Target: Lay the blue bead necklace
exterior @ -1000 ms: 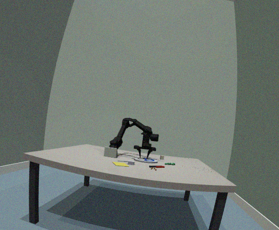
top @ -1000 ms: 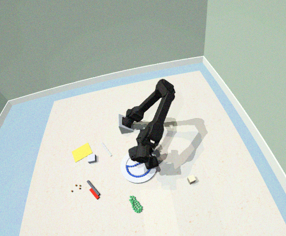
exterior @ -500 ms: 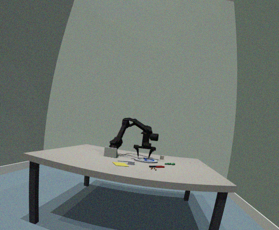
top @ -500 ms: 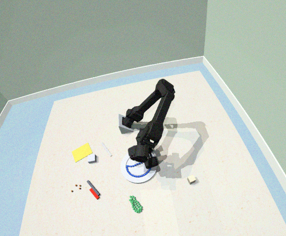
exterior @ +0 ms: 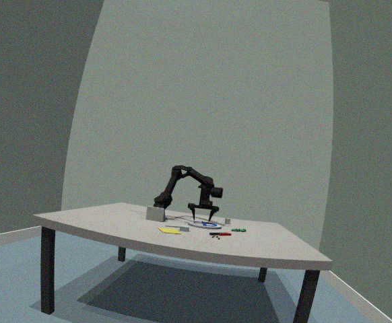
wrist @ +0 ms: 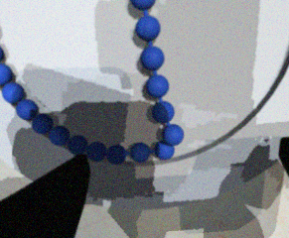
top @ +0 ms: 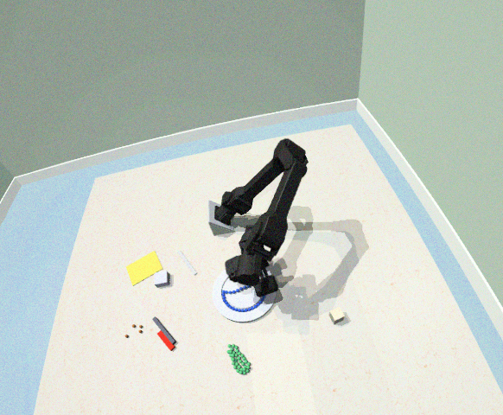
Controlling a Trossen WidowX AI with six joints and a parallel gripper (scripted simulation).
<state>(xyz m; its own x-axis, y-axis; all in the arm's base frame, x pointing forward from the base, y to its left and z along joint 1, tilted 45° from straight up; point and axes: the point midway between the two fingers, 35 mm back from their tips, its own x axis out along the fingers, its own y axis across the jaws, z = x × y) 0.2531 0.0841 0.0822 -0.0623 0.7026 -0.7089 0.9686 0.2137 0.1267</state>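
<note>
Now: the round bead board 30 mm ahead of my gripper tip, 60 mm to the right of it and 10 mm below it. The rest, counted from my gripper tip: white cube: 40 mm behind, 330 mm to the right, 10 mm below; then cream cube: 150 mm ahead, 200 mm to the left; then stick: 100 mm behind, 250 mm to the right, 20 mm below.
</note>
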